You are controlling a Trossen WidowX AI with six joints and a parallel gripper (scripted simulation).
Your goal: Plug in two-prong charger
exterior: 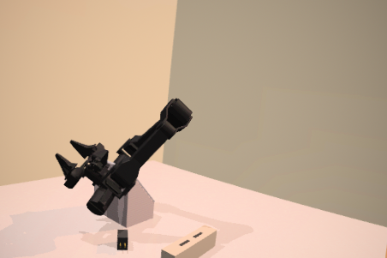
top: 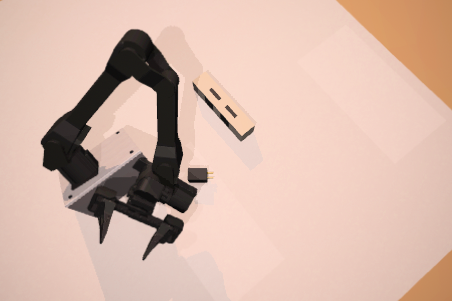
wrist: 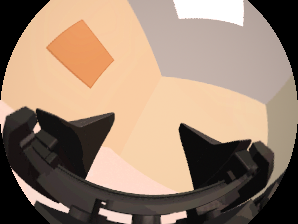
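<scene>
Now: the dark two-prong charger 24 cm below my gripper tip, 21 cm ahead of it and 9 cm to the left of it.
</scene>
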